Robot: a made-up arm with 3 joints. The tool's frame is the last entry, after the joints. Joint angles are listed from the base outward.
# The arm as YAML. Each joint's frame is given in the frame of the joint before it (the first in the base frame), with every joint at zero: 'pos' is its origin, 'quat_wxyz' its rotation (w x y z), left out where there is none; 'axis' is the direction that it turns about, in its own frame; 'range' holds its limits. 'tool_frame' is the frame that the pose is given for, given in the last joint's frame.
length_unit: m
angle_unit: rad
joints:
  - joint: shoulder
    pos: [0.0, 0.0, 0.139]
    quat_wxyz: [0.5, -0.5, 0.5, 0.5]
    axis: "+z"
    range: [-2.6, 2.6]
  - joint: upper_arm
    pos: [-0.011, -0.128, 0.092]
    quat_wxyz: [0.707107, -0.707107, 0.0, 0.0]
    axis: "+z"
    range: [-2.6, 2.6]
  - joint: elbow
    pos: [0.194, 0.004, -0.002]
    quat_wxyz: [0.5, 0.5, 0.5, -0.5]
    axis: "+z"
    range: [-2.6, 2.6]
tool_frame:
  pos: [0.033, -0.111, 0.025]
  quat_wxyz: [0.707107, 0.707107, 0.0, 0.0]
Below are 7 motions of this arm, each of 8 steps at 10 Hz.
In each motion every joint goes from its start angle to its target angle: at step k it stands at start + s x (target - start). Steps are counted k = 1, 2, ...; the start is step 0. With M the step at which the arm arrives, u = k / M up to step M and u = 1 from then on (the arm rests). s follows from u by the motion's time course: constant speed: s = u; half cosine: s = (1 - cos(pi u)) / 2; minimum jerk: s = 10 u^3 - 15 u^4 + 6 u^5.
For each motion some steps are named. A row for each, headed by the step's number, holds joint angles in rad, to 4 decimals.
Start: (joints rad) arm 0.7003 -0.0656 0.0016
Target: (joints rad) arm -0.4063 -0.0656 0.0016
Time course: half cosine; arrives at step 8
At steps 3, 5, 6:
3: 0.3587 -0.0656 0.0016
5: -0.0647 -0.0656 0.0016
6: -0.2442 -0.0656 0.0016

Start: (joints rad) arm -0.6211 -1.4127 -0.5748
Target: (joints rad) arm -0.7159 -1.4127 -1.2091
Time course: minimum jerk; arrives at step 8
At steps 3, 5, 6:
3: -0.6472 -1.4127 -0.7494
5: -0.6898 -1.4127 -1.0345
6: -0.7061 -1.4127 -1.1434

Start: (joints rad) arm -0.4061 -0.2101 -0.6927
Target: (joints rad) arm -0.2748 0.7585 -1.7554
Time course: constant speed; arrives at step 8
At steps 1, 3, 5, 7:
1: -0.3897 -0.0890 -0.8255
3: -0.3569 0.1531 -1.0912
5: -0.3240 0.3953 -1.3569
7: -0.2912 0.6374 -1.6226

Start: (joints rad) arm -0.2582 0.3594 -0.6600
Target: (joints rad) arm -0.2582 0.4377 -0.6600
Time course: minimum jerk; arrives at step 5
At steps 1, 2, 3, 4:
1: -0.2582 0.3639 -0.6600
2: -0.2582 0.3843 -0.6600
3: -0.2582 0.4128 -0.6600
4: -0.2582 0.4332 -0.6600

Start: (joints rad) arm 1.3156 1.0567 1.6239
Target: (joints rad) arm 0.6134 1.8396 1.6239
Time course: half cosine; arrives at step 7
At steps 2, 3, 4, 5, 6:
2: 1.1834 1.2041 1.6239
3: 1.0426 1.3610 1.6239
4: 0.8864 1.5353 1.6239
5: 0.7456 1.6922 1.6239
6: 0.6482 1.8008 1.6239

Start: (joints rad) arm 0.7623 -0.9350 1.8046
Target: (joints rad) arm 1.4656 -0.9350 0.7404
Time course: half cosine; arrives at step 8
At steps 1, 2, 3, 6, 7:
1: 0.7891 -0.9350 1.7641
2: 0.8653 -0.9350 1.6488
3: 0.9794 -0.9350 1.4761
6: 1.3626 -0.9350 0.8962
7: 1.4388 -0.9350 0.7809

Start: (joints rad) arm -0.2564 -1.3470 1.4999
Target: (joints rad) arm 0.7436 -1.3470 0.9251
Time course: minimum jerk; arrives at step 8
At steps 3, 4, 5, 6, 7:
3: 0.0188 -1.3470 1.3417
4: 0.2436 -1.3470 1.2125
5: 0.4684 -1.3470 1.0833
6: 0.6401 -1.3470 0.9846
7: 0.7275 -1.3470 0.9343

